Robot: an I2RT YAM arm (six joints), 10 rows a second.
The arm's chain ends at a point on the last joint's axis. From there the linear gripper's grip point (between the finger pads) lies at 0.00 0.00 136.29 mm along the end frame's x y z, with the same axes.
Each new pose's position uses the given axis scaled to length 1; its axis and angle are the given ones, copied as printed.
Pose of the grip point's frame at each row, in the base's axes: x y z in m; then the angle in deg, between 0 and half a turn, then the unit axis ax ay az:
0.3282 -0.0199 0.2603 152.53 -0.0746 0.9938 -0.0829
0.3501 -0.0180 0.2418 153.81 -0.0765 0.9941 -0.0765
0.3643 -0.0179 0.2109 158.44 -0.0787 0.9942 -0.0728
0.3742 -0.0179 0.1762 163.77 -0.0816 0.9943 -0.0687
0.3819 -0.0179 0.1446 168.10 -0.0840 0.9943 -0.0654
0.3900 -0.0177 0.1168 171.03 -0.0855 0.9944 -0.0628
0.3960 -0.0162 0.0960 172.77 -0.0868 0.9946 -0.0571
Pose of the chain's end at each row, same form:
0.2641 -0.0034 0.3795 152.53 -0.0746 0.9938 -0.0829
0.2888 -0.0029 0.3626 153.81 -0.0765 0.9941 -0.0765
0.3130 -0.0028 0.3363 158.44 -0.0787 0.9942 -0.0728
0.3348 -0.0028 0.3058 163.77 -0.0816 0.9943 -0.0687
0.3525 -0.0027 0.2768 168.10 -0.0840 0.9943 -0.0654
0.3674 -0.0026 0.2504 171.03 -0.0855 0.9944 -0.0628
0.3776 -0.0023 0.2303 172.77 -0.0868 0.9946 -0.0571

